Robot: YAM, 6 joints.
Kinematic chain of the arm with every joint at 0, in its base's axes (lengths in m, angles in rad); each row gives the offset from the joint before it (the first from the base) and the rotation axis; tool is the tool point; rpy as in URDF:
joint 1: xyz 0 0 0.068 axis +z
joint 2: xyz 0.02 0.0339 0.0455 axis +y
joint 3: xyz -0.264 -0.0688 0 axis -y
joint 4: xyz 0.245 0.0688 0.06 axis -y
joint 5: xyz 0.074 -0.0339 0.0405 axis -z
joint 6: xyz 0.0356 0 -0.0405 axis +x
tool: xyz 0 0 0 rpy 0 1.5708 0
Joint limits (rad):
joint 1: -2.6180..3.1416
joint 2: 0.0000..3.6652
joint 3: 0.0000..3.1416
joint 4: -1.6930..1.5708
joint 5: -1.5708..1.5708
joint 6: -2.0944..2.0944
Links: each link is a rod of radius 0.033 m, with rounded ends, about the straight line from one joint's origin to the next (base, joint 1, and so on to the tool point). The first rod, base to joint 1, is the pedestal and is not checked.
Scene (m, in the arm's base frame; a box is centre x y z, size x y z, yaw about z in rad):
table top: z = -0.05
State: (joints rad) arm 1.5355 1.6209 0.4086 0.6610 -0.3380 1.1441
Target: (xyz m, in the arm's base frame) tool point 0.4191 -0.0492 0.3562
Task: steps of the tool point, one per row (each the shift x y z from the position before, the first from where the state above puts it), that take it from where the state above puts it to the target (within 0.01 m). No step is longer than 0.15 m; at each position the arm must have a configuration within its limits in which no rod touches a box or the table.
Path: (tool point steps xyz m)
1: 0.0864 0.0275 0.0332
2: 0.0977 -0.0062 0.0372
3: 0.0950 -0.0428 0.0404
4: 0.0785 -0.0765 0.0429
5: 0.0502 -0.1023 0.0446
6: 0.0137 -0.1162 0.0455

